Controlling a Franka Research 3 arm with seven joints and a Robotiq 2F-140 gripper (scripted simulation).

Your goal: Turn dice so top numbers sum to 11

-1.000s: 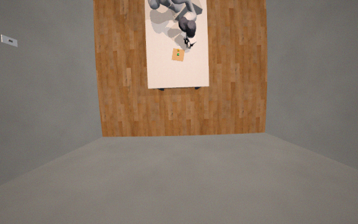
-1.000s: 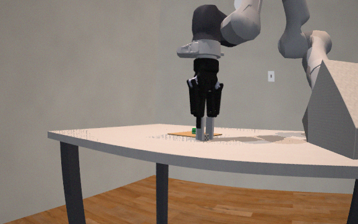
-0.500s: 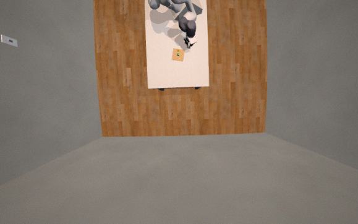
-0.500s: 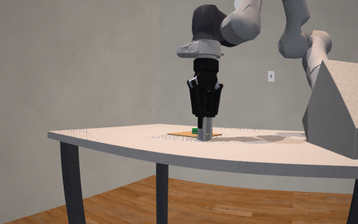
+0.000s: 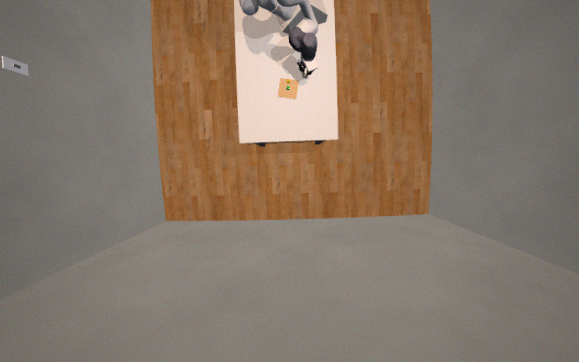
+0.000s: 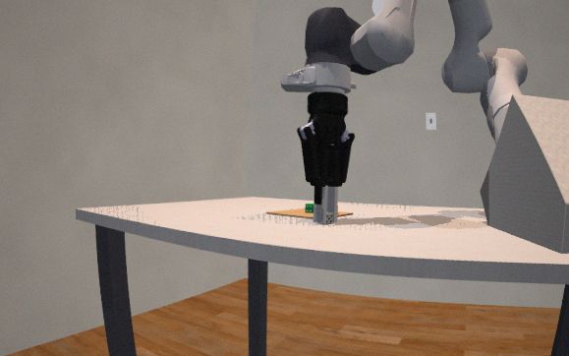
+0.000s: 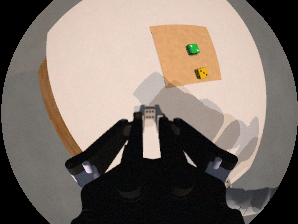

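Now: hand 8 cm short of the green die, 13 cm to the left of it and 2 cm above it. The rest, counted from my hand: yellow die 3 cm ahead, 13 cm to the right, 2 cm below; then white die 3 cm below; then tan mat 8 cm ahead, 13 cm to the right, 3 cm below.
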